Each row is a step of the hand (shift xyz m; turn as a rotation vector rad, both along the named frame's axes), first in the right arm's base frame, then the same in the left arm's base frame.
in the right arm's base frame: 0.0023 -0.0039 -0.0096 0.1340 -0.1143 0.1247
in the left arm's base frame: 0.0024 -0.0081 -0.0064 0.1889 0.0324 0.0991
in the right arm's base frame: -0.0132 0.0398 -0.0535 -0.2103 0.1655 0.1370
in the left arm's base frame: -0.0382 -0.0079 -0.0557 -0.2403 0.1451 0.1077
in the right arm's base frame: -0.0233 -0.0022 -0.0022 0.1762 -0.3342 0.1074
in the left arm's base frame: -0.0196 -0.0097 0.0087 0.3264 -0.1267 0.1780
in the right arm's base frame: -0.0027 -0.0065 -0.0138 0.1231 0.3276 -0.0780
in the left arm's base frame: -0.0014 -0.0141 -0.0063 -0.0585 0.2264 -0.2718
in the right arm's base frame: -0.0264 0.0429 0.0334 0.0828 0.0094 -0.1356
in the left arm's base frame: -0.0381 0.0444 0.0150 0.0473 -0.0533 -0.1423
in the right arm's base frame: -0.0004 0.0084 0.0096 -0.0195 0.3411 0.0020
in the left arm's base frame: -0.0029 0.0120 0.0034 -0.1770 0.2447 -0.1598
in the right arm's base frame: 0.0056 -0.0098 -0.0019 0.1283 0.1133 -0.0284
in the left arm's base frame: 0.0092 -0.0067 0.0012 0.0541 0.1021 -0.1294
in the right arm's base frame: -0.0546 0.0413 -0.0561 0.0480 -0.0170 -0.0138
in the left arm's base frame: -0.0753 -0.0203 -0.0419 0.0477 -0.0071 -0.0214
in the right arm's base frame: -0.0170 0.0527 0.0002 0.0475 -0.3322 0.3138
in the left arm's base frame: -0.0395 0.0337 -0.0192 0.2444 -0.0345 0.3875
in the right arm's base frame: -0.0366 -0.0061 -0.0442 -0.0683 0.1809 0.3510
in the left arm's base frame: -0.0356 -0.0424 -0.0164 -0.0920 0.3299 0.2081
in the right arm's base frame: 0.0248 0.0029 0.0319 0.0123 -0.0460 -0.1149
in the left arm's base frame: 0.0250 0.0290 0.0132 0.0151 -0.1012 -0.0707
